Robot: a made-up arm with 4 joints.
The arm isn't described. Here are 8 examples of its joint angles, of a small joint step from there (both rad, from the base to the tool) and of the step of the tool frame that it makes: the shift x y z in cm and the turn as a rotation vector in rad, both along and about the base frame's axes.
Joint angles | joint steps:
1: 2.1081 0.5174 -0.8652 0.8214 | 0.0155 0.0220 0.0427 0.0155
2: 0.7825 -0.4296 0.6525 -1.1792 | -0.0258 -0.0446 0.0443 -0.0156
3: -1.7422 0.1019 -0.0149 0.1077 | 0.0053 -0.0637 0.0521 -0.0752
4: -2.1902 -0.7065 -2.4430 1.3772 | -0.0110 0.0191 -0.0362 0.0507
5: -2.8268 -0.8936 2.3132 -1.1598 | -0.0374 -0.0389 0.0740 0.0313
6: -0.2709 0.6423 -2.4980 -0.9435 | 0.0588 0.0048 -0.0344 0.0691
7: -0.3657 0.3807 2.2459 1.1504 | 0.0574 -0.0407 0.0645 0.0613
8: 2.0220 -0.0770 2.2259 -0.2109 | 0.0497 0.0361 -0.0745 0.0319
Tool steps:
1: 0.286 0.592 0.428 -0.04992 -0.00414 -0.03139
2: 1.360 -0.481 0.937 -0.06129 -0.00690 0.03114
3: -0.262 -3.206 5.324 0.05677 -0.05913 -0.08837
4: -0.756 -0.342 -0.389 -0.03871 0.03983 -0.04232
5: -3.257 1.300 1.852 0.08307 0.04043 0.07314
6: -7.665 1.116 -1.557 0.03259 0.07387 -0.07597
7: -6.317 5.582 0.165 -0.07655 -0.06069 -0.11706
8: 4.789 2.902 0.347 0.06275 -0.05245 -0.06619
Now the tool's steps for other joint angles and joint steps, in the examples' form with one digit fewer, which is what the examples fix.
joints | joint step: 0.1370 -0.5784 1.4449 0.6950 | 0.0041 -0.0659 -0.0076 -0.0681
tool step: 0.14 3.15 1.37 0.0002 -0.0083 -0.0089
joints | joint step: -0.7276 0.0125 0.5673 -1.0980 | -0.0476 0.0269 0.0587 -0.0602
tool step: 3.83 0.00 -3.65 0.0815 -0.0071 -0.0089
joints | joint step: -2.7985 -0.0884 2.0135 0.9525 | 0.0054 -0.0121 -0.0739 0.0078
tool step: -1.50 -0.51 2.45 -0.0141 -0.0745 -0.0092
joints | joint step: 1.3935 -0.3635 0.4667 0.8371 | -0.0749 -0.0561 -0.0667 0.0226
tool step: 3.21 -5.50 -0.14 0.0579 0.0731 0.0734
